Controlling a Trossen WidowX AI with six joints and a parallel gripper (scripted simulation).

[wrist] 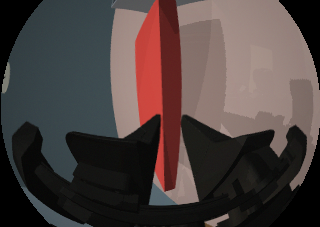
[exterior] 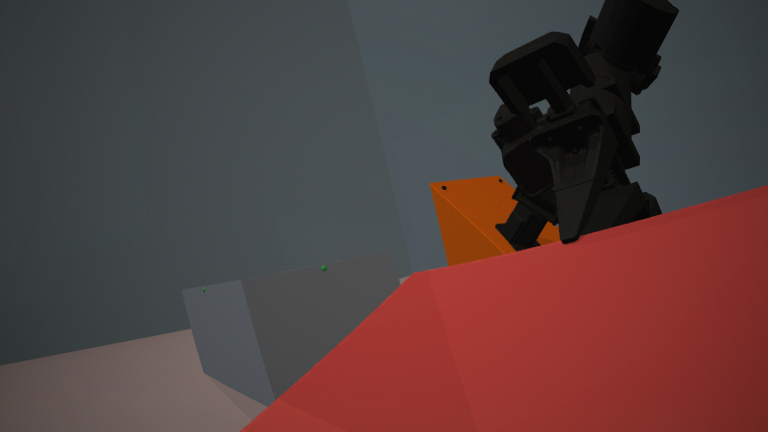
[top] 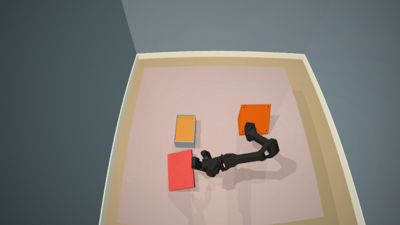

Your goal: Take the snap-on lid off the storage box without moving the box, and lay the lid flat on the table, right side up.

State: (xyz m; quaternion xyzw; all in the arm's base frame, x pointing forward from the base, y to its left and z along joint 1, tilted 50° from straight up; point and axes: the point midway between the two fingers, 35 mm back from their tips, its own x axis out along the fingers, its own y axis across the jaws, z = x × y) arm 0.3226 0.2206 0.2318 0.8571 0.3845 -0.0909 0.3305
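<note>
Now: gripper tip 8 cm short of the red lid, 2 cm to the right of it and 2 cm above it. The rest, counted from my gripper tip: grey storage box: 8 cm ahead, 26 cm to the right, 2 cm below.
</note>
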